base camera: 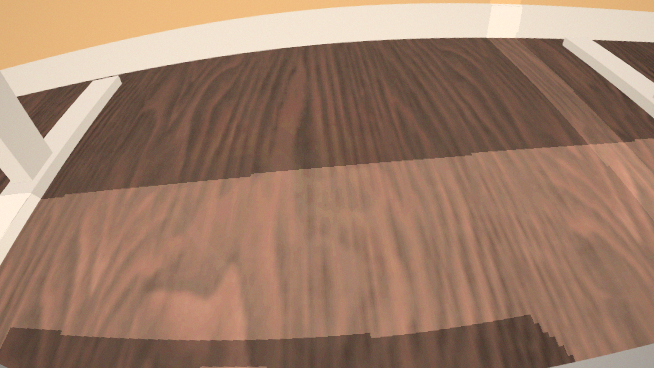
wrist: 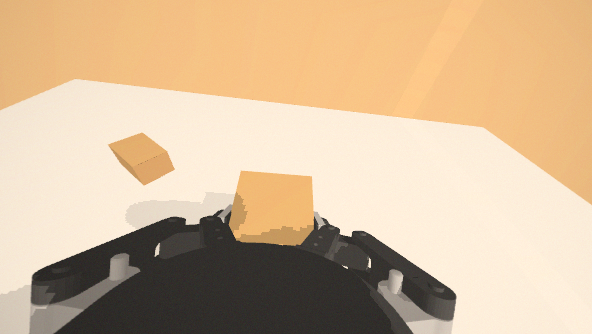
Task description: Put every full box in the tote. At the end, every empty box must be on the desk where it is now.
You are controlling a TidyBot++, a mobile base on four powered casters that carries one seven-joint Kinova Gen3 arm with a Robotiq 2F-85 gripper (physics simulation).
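In the wrist view, my gripper (wrist: 273, 219) is shut on an orange box (wrist: 275, 205), which sits between the two fingertips. A second orange box (wrist: 145, 155) is on the white desk (wrist: 400, 175), to the left of and beyond the held box, apart from the gripper. Whether either box is full or empty cannot be told from these frames. The tote does not show in either view. The gripper does not show in the base camera view.
The wrist view shows the desk's far edge and right corner against an orange wall (wrist: 250, 40). A grey shadow falls on the desk left of the gripper. The base camera view shows white legs or bars (base camera: 80, 130) (base camera: 615, 75) over a dark wood floor (base camera: 310, 115).
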